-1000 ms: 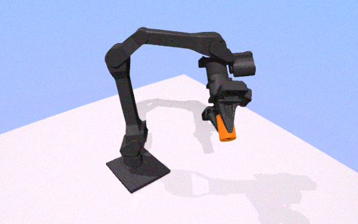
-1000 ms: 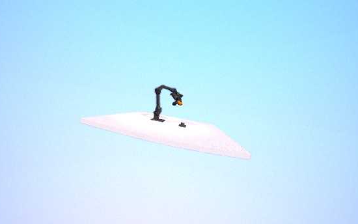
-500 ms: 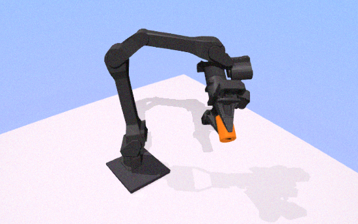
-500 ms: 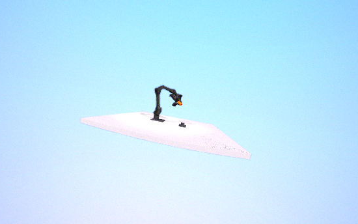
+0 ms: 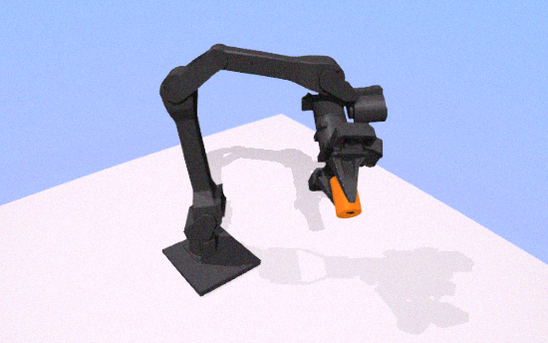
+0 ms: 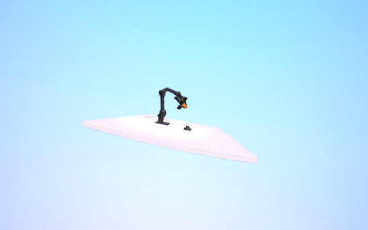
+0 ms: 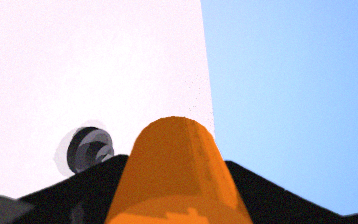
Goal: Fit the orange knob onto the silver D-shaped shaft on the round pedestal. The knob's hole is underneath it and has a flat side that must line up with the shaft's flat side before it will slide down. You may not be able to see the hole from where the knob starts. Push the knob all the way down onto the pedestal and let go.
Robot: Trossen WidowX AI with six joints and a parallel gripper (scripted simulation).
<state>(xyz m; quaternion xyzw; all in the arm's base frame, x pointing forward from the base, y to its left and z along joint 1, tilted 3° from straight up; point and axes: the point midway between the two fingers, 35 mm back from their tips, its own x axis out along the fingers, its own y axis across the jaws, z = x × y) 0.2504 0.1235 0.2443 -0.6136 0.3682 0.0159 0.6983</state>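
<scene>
The orange knob is 30 mm behind my gripper tip, 20 mm to the left of it and 20 mm above it. Round my gripper tip: dark pedestal (220 mm below, 190 mm to the right, 80 mm ahead).
</scene>
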